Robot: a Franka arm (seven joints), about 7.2 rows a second.
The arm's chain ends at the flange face. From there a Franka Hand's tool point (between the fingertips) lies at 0.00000 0.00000 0.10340 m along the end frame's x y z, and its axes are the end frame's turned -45 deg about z.
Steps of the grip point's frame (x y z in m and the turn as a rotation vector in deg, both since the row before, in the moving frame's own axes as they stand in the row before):
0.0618, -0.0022, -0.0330, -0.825, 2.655, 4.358
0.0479, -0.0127, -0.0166, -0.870, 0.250, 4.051
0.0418, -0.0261, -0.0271, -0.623, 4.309, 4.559
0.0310, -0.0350, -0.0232, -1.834, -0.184, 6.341
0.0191, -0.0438, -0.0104, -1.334, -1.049, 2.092
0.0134, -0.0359, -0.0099, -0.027, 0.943, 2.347
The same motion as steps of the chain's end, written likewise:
0.0376, -0.0431, -0.0329, 1.294, 2.461, 4.358
0.0235, -0.0437, -0.0166, -0.438, 0.792, 4.051
0.0046, -0.0436, -0.0268, 2.606, 3.487, 4.559
-0.0048, -0.0494, -0.0231, -1.427, 1.167, 6.341
-0.0178, -0.0475, -0.0104, -1.685, 0.202, 2.092
-0.0172, -0.0337, -0.0099, 0.648, 0.686, 2.347

